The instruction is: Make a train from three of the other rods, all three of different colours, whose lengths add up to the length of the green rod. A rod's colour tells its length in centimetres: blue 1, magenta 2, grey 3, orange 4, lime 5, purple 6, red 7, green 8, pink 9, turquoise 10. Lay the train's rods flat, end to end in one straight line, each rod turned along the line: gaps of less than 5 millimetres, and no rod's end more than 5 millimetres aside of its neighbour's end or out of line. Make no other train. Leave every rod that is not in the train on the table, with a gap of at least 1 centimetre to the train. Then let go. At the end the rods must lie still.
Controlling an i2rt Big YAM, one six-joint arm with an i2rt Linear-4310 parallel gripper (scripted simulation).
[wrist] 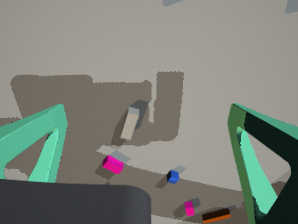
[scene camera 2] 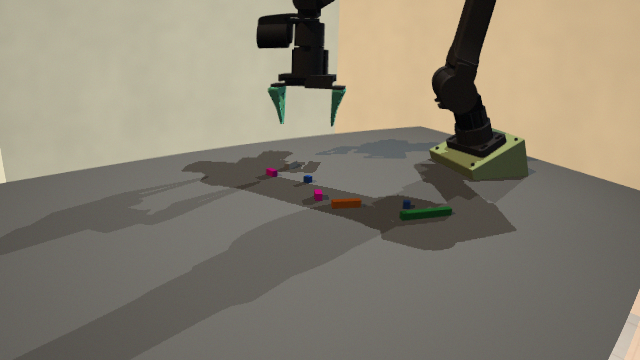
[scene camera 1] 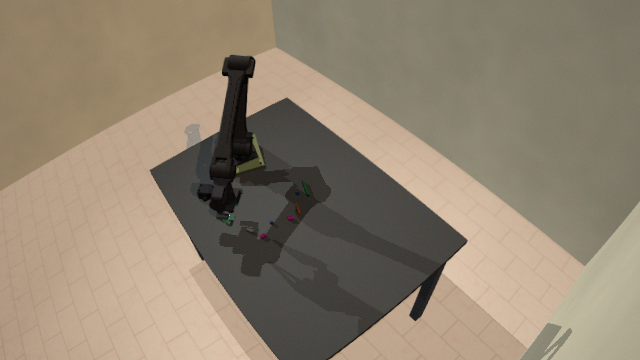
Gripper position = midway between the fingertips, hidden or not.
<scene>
I see my gripper (scene camera 2: 306, 124).
My gripper shows as well in the wrist view (wrist: 147, 113).
</scene>
